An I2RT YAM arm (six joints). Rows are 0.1 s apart.
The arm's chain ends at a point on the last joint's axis. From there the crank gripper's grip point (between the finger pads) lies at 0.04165 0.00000 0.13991 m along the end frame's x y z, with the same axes.
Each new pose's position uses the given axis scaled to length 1; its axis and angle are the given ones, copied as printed.
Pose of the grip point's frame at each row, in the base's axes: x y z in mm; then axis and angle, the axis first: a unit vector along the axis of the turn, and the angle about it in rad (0 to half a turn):
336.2, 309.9, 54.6, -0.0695, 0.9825, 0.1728, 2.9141
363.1, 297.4, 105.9, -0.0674, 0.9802, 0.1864, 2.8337
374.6, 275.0, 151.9, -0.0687, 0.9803, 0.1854, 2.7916
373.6, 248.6, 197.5, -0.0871, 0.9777, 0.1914, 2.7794
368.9, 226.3, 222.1, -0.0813, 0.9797, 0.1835, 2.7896
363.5, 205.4, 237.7, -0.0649, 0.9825, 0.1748, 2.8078
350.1, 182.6, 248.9, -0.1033, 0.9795, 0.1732, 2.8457
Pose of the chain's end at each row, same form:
348.7, 264.8, 192.9, -0.0695, 0.9825, 0.1728, 2.9141
364.3, 247.6, 243.1, -0.0674, 0.9802, 0.1864, 2.8337
369.8, 225.2, 289.0, -0.0687, 0.9803, 0.1854, 2.7916
368.0, 197.7, 334.2, -0.0871, 0.9777, 0.1914, 2.7794
364.3, 177.4, 359.6, -0.0813, 0.9797, 0.1835, 2.7896
360.6, 158.5, 375.9, -0.0649, 0.9825, 0.1748, 2.8078
354.0, 138.1, 387.9, -0.1033, 0.9795, 0.1732, 2.8457

